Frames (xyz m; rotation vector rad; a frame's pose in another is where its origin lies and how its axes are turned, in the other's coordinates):
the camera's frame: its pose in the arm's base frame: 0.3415 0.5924 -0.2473 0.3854 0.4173 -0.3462
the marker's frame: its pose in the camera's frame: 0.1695 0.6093 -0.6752 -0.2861 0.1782 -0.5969
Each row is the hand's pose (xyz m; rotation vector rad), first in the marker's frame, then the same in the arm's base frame.
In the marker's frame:
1: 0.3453 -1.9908 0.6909 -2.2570 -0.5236 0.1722
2: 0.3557 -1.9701 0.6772 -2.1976 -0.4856 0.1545
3: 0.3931 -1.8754 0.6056 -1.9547 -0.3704 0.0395
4: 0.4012 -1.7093 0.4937 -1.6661 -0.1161 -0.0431
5: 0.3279 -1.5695 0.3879 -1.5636 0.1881 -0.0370
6: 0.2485 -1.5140 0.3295 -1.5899 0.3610 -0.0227
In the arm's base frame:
1: -0.2435 -0.4326 0.1414 -2.0220 0.7813 0.5420
2: -0.2334 -0.4214 0.1192 -1.9747 0.8164 0.4853
3: -0.1970 -0.3606 0.0168 -1.8054 0.9165 0.2229
4: -0.1503 -0.2196 -0.1178 -1.5294 1.1301 -0.0387
5: -0.1534 -0.0445 -0.1915 -1.3413 1.4064 -0.0959
6: -0.1868 0.0630 -0.2027 -1.3007 1.5762 -0.0603

